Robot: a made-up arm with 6 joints. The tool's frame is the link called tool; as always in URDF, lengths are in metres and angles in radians. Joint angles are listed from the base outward.
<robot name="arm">
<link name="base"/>
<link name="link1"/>
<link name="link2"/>
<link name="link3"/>
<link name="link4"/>
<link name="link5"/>
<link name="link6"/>
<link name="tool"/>
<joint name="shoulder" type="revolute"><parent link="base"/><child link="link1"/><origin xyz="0.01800 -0.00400 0.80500" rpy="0.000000 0.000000 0.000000"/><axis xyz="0 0 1"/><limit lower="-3.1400" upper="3.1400"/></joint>
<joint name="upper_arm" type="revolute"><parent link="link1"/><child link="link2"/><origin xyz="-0.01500 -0.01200 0.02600" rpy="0.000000 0.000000 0.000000"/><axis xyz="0 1 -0.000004"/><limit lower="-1.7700" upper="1.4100"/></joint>
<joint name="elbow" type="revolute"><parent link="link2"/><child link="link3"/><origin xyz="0.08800 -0.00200 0.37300" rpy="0.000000 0.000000 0.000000"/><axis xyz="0 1 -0.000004"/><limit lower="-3.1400" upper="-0.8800"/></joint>
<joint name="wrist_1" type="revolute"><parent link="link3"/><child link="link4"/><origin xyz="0.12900 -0.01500 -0.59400" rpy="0.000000 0.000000 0.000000"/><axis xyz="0 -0.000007 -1"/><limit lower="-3.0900" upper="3.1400"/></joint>
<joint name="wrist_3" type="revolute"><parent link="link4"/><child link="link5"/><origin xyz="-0.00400 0.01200 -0.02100" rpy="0.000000 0.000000 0.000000"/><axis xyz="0 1 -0.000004"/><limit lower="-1.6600" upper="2.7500"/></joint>
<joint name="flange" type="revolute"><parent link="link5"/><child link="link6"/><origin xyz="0.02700 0.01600 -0.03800" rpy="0.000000 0.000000 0.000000"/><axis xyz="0 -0.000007 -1"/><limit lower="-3.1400" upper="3.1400"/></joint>
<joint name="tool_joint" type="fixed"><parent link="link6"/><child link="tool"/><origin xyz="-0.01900 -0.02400 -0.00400" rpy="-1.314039 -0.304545 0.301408"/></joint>
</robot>
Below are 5 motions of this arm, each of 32 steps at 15 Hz.
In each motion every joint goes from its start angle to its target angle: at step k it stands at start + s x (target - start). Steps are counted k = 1, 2, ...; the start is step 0. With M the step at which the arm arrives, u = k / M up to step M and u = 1 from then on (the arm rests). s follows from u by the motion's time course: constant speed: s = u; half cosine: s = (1 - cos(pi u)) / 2; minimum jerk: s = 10 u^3 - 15 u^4 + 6 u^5.
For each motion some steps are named. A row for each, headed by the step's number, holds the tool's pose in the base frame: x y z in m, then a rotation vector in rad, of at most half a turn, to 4 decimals.
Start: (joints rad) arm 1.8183 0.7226 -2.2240 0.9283 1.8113 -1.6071
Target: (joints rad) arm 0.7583 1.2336 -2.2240 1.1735 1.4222 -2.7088
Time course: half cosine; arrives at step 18
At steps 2, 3, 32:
2: -0.2107 0.9327 1.0957 1.7955 -0.9964 1.9821
3: -0.1755 0.9471 1.0787 1.7984 -1.0300 1.9373
32: 0.7395 0.7094 0.6292 1.3180 -2.1271 1.0480

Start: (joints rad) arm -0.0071 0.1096 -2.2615 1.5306 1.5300 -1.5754
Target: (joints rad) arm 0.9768 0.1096 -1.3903 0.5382 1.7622 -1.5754
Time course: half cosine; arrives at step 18
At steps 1, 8, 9, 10, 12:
1: 0.6179 0.0116 1.6691 0.4060 -2.4577 0.1787
8: 0.6881 0.2993 1.4509 0.5605 -1.9774 0.7663
9: 0.6755 0.3632 1.3985 0.5911 -1.8691 0.9109
10: 0.6534 0.4243 1.3449 0.6193 -1.7583 1.0604
12: 0.5881 0.5266 1.2426 0.6636 -1.5422 1.3523

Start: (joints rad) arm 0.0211 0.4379 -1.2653 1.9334 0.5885 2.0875
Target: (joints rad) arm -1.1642 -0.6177 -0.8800 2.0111 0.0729 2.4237
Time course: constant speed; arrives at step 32
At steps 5, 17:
5: 0.8112 -0.1769 0.9220 1.1045 2.4378 -1.3972
17: 0.5674 -0.4530 1.1300 -1.9542 -1.9649 1.3307

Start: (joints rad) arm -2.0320 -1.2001 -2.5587 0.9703 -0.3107 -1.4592
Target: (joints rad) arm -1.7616 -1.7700 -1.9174 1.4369 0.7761 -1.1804
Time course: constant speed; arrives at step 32
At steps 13, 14, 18, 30, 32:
13: 0.2579 0.8266 1.4395 1.2388 1.0107 -0.2129
14: 0.2525 0.8290 1.4360 1.2593 1.0497 -0.2100
18: 0.2309 0.8370 1.4209 1.3357 1.2085 -0.2021
30: 0.1666 0.8451 1.3637 1.5118 1.7040 -0.2253
32: 0.1560 0.8443 1.3524 1.5334 1.7878 -0.2381

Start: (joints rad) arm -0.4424 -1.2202 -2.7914 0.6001 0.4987 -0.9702
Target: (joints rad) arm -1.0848 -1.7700 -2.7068 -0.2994 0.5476 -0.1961
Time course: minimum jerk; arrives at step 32
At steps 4, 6, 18, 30, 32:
4: -0.8398 0.3753 1.3632 0.4930 1.6086 0.7089
6: -0.8385 0.3972 1.3484 0.5072 1.5893 0.7027
18: -0.7021 0.7502 1.0779 0.6248 1.2307 0.5959
30: -0.5093 0.9211 0.8865 0.5630 1.0016 0.4962
32: -0.5080 0.9218 0.8854 0.5623 1.0004 0.4955

